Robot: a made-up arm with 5 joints.
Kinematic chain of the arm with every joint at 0, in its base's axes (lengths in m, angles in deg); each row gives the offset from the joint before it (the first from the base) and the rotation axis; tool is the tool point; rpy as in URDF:
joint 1: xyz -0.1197 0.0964 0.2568 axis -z
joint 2: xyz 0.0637 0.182 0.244 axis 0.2 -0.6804 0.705
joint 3: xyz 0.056 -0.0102 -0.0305 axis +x
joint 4: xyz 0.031 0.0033 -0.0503 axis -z
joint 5: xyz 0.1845 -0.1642 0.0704 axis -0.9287 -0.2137 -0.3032
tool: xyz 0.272 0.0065 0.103 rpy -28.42 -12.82 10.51
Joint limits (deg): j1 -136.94..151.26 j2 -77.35..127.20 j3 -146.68..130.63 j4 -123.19..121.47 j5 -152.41..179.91
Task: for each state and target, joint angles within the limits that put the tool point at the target. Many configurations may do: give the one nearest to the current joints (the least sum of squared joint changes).
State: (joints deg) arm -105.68 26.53 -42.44 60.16 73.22
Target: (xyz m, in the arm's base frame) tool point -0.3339 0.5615 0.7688
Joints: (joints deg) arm -105.45 2.72 -38.25 22.45 77.01
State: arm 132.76 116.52 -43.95 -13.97 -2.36
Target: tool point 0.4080 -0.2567 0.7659
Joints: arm 148.40 115.34 -50.49 -47.27 -1.40
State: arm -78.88 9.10 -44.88 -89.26 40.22
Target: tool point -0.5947 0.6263 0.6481
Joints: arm -67.65 25.06 -17.09 -64.93 38.66
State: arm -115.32 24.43 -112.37 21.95 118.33
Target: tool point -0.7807 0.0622 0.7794
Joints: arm -118.52 56.92 -118.34 -4.05 91.41
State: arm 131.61 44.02 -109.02 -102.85 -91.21
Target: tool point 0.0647 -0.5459 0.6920
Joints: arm 111.89 92.39 -146.68 -78.30 -99.79
